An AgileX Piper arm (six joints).
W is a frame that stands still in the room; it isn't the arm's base.
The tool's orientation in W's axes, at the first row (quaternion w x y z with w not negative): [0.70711 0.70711 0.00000 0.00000]
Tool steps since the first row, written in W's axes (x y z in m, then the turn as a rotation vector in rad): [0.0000 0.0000 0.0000 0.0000 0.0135 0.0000]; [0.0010 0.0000 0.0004 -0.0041 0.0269 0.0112]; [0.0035 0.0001 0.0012 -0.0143 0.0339 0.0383]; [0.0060 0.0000 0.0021 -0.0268 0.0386 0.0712]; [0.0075 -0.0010 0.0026 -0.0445 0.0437 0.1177]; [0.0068 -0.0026 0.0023 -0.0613 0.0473 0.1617]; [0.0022 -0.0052 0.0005 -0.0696 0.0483 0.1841]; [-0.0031 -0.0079 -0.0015 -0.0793 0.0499 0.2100]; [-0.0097 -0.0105 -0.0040 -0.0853 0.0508 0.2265]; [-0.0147 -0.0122 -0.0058 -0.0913 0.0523 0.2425]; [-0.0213 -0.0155 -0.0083 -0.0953 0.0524 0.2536]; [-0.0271 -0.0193 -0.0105 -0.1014 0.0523 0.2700]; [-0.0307 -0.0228 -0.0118 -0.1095 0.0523 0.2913]
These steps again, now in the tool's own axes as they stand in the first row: [0.0000 0.0000 0.0000 0.0000 0.0000 -0.0135]; [0.0010 0.0004 0.0000 -0.0041 0.0112 -0.0269]; [0.0035 0.0012 -0.0001 -0.0143 0.0383 -0.0339]; [0.0060 0.0021 0.0000 -0.0268 0.0712 -0.0386]; [0.0075 0.0026 0.0010 -0.0445 0.1177 -0.0437]; [0.0068 0.0023 0.0026 -0.0613 0.1617 -0.0473]; [0.0022 0.0005 0.0052 -0.0696 0.1841 -0.0483]; [-0.0031 -0.0015 0.0079 -0.0793 0.2100 -0.0499]; [-0.0097 -0.0040 0.0105 -0.0853 0.2265 -0.0508]; [-0.0147 -0.0058 0.0122 -0.0913 0.2425 -0.0523]; [-0.0213 -0.0083 0.0155 -0.0953 0.2536 -0.0524]; [-0.0271 -0.0105 0.0193 -0.1014 0.2700 -0.0523]; [-0.0307 -0.0118 0.0228 -0.1095 0.2913 -0.0523]
